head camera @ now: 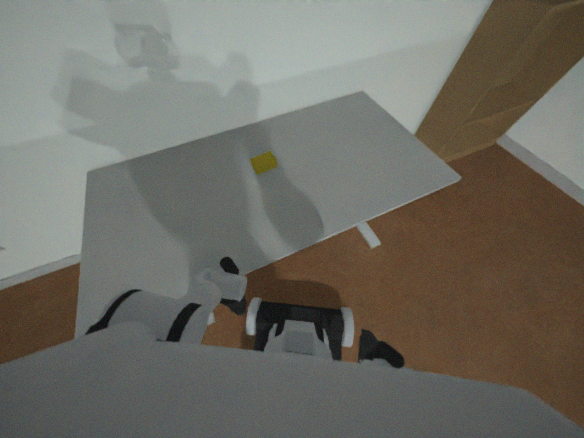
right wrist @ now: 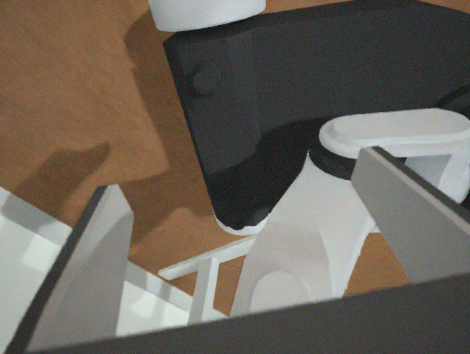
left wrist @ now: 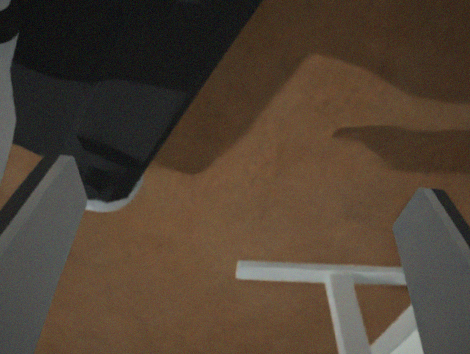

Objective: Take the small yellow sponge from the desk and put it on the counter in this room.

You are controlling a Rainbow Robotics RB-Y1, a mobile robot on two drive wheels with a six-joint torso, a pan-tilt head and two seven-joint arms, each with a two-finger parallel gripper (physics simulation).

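Places are measured from the robot's base along level axes (x ahead, y left, z up), in centimetres.
Pixels of known places: left gripper, fingertip midpoint: [left wrist: 246, 193]; right gripper, fingertip midpoint: [head camera: 362, 347] [right wrist: 243, 182].
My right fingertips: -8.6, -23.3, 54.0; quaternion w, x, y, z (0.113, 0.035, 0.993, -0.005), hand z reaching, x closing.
Behind a point stands the place of what it marks, as x, y, z.
The small yellow sponge [head camera: 264, 162] @(57.1, 20.9, 76.6) lies on the grey desk [head camera: 360, 150] @(73.1, -22.9, 72.1), toward its wall side and partly in shadow. My left gripper [head camera: 237, 285] [left wrist: 246, 193] @(2.7, 24.1, 58.0) is open and empty. In the head view it is at the desk's near edge, well short of the sponge, toward the bottom left. My right gripper [right wrist: 243, 182] @(-8.6, -23.3, 54.0) is open, with floor, the robot's base and part of the arm showing beyond its fingers. In the head view the right gripper is largely hidden behind the robot's body. The sponge does not show in either wrist view. I cannot make out the counter.
A pale wall [head camera: 310, 40] @(110.4, 5.1, 101.0) with the robot's shadow stands behind the desk. A tall brown wooden piece [head camera: 480, 85] @(138.2, -100.0, 70.2) stands beyond the desk's right end. White desk legs [head camera: 369, 235] [left wrist: 285, 271] [right wrist: 202, 290] @(23.0, 70.3, 17.9) reach the brown floor. The robot's dark base [left wrist: 120, 115] @(-1.1, -4.0, 19.1) [right wrist: 225, 125] @(-0.8, -7.0, 19.1) shows in both wrist views.
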